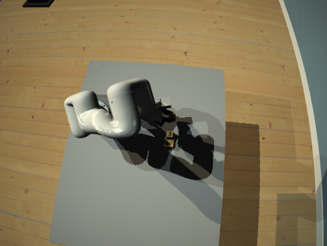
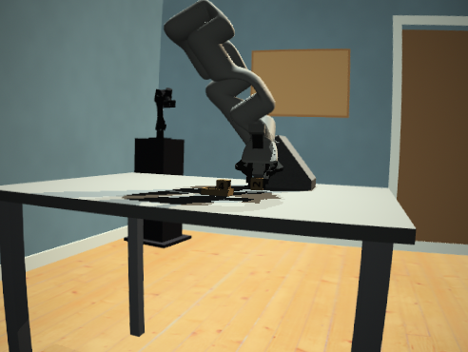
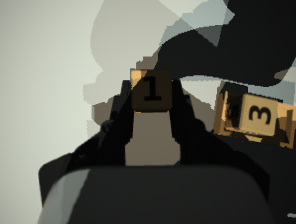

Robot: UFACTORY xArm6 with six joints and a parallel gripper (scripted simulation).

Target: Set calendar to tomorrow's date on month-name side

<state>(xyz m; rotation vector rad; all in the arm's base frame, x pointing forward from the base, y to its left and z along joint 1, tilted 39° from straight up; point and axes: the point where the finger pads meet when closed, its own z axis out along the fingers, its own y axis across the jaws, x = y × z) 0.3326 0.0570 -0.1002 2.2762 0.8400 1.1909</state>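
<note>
Right now my hand is 11 cm to the left of the wooden calendar tray, 4 cm above it and 3 cm short of it. Round my hand: wooden number cube: 2 cm ahead, 1 cm to the left, 1 cm below.
</note>
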